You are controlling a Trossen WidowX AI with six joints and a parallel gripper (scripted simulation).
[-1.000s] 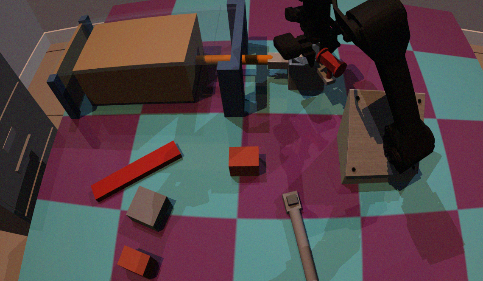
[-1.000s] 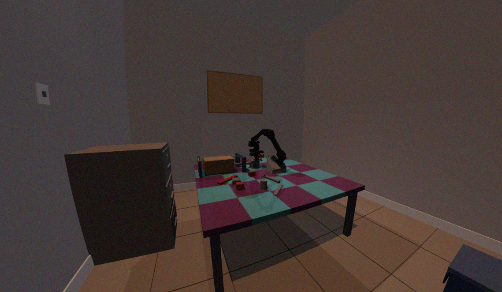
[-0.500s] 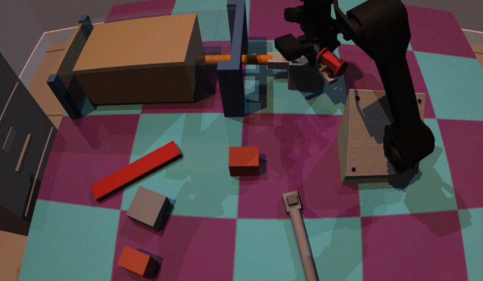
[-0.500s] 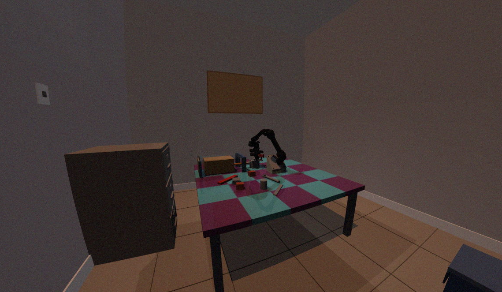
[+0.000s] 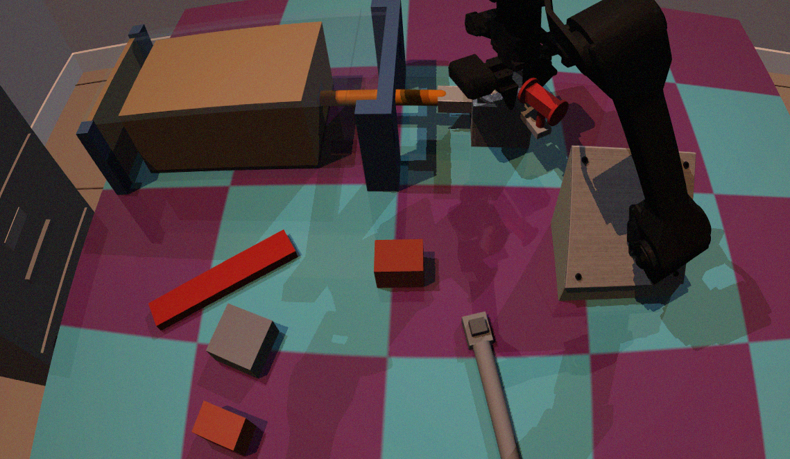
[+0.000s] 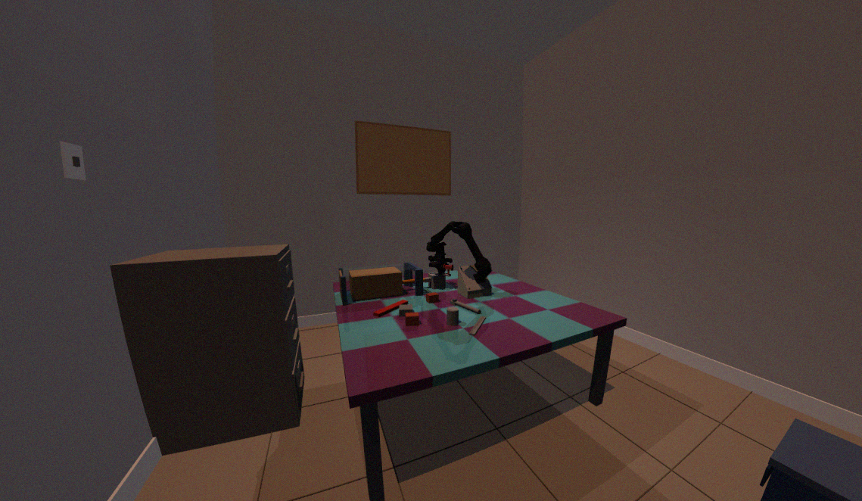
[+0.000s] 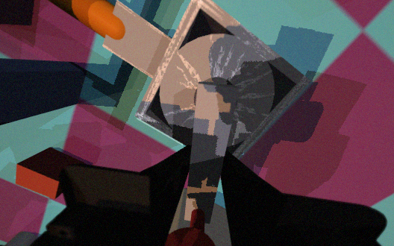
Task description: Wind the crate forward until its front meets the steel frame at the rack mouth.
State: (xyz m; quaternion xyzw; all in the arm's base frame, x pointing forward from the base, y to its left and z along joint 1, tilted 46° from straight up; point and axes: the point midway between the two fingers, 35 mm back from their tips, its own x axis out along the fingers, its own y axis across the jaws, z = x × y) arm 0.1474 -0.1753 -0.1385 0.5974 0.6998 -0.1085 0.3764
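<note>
My gripper tip is now 10 mm past the grey crank handle, 20 mm to the right of it and 20 mm below it. Round my gripper tip: blue steel frame: 180 mm ahead, 50 mm to the right, 20 mm above; red knob: 20 mm behind, 50 mm to the left, 50 mm above; grey winch: 50 mm to the right, 60 mm below.
</note>
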